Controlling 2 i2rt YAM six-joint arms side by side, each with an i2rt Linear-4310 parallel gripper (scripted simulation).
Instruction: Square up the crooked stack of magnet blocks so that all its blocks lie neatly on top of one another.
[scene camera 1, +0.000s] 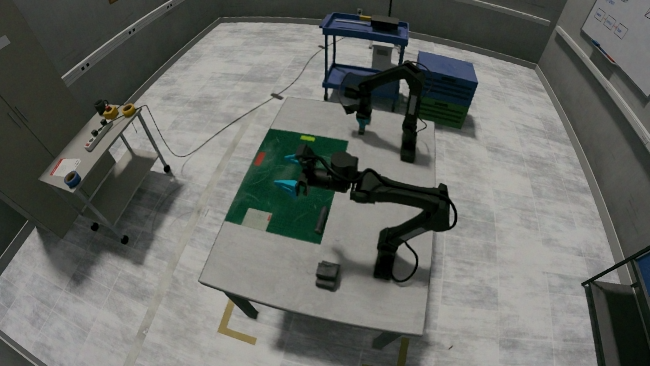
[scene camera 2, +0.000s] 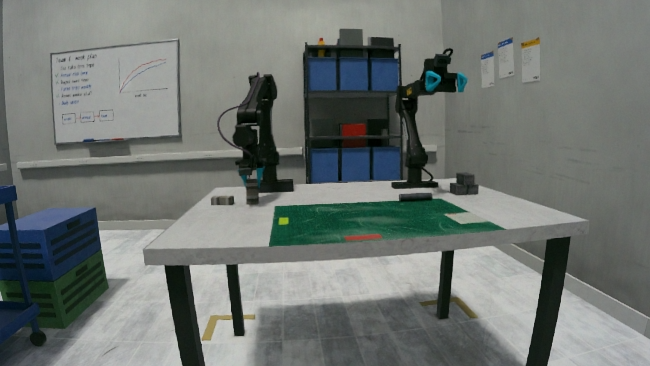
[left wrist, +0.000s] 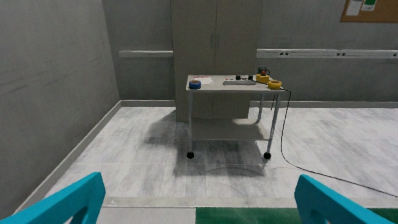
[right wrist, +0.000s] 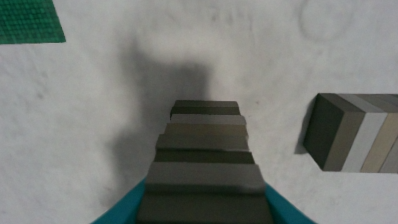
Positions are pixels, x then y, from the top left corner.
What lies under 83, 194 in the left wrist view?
The left gripper.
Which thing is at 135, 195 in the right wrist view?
The right gripper.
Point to the left gripper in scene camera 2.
At 453, 79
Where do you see a green mat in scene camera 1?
259, 204
